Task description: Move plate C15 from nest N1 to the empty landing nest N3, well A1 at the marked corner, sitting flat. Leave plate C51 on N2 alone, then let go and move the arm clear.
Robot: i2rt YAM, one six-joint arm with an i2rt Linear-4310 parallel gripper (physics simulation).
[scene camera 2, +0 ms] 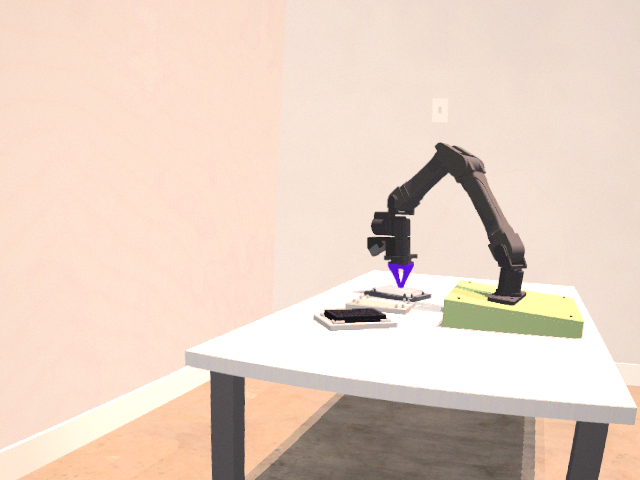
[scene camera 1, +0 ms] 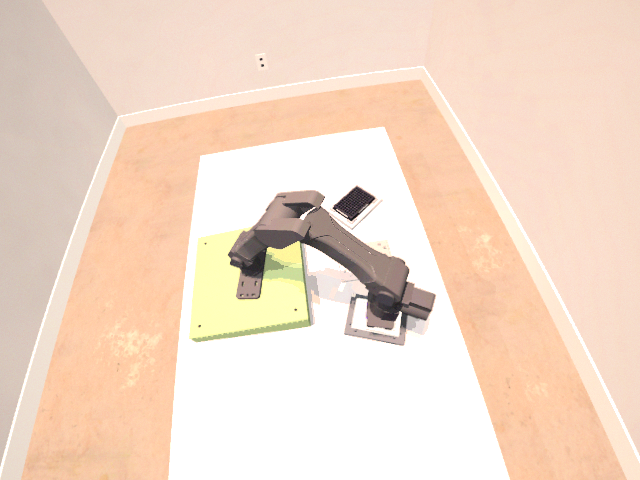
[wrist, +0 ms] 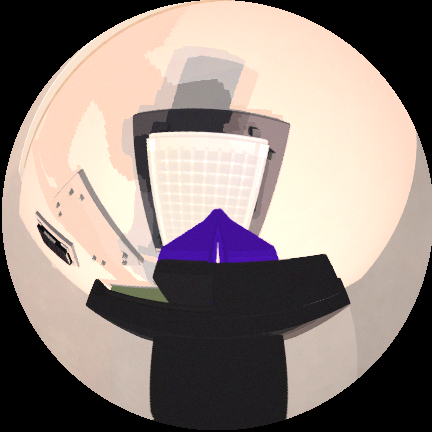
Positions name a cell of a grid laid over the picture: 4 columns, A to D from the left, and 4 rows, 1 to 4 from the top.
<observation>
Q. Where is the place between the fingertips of my gripper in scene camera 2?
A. C3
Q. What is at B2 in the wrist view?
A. A white gridded plate.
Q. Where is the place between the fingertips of my gripper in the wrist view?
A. At C2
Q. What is my gripper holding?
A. A white gridded plate.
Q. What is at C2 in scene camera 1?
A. A white-framed black grid plate.
</observation>
